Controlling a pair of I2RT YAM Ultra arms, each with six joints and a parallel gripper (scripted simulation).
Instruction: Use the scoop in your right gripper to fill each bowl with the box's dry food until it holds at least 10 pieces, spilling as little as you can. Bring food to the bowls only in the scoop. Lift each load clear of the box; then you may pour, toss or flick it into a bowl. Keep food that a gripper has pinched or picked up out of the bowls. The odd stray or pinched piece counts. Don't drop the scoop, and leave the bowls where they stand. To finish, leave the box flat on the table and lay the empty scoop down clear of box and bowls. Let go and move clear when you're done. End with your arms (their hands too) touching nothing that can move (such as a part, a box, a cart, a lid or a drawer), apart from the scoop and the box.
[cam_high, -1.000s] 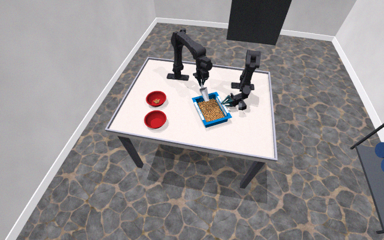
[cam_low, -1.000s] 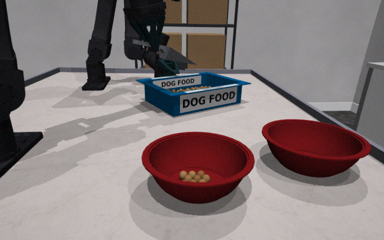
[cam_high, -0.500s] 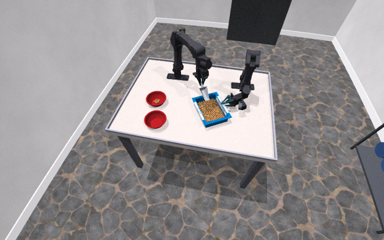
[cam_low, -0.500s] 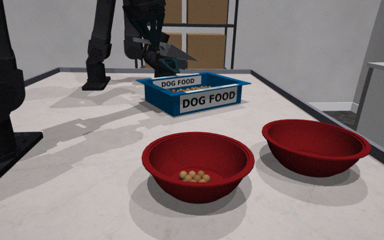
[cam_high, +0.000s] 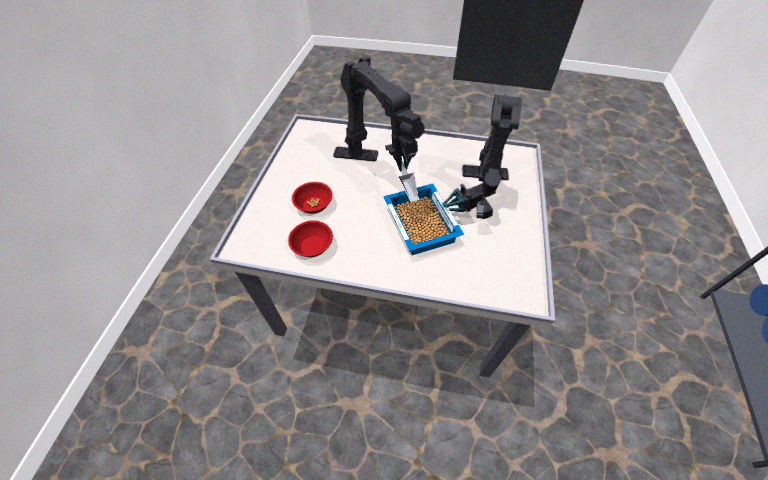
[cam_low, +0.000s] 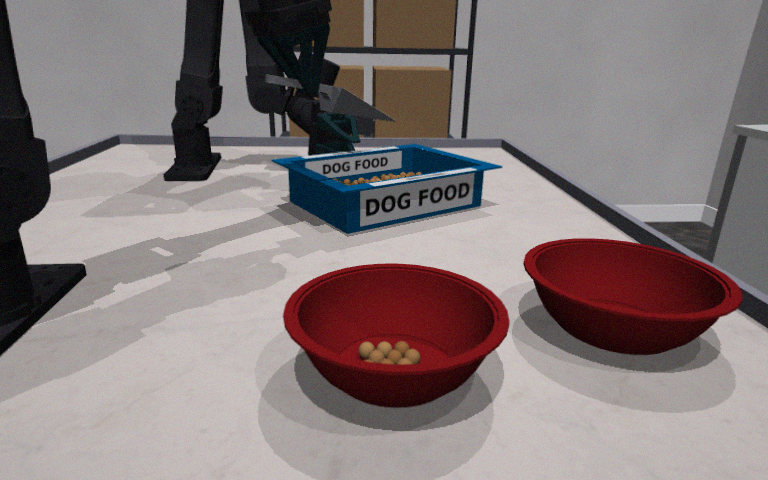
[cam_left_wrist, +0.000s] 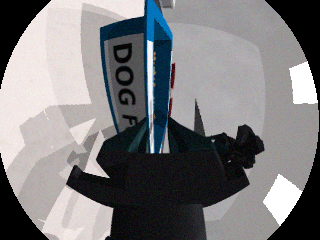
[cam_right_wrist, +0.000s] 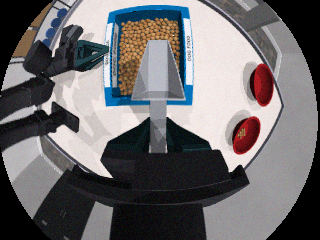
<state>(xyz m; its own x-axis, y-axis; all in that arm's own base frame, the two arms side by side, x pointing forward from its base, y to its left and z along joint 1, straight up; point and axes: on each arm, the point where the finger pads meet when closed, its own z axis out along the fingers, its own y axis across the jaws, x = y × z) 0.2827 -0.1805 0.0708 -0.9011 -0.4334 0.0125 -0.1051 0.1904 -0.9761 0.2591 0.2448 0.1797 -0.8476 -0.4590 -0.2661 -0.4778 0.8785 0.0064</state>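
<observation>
Right now the grey scoop is 3 cm ahead of my right hand, 2 cm to the left of it and 2 cm below it. Round my right hand: blue dog food box (13 cm below, 10 cm to the left, 10 cm ahead).
</observation>
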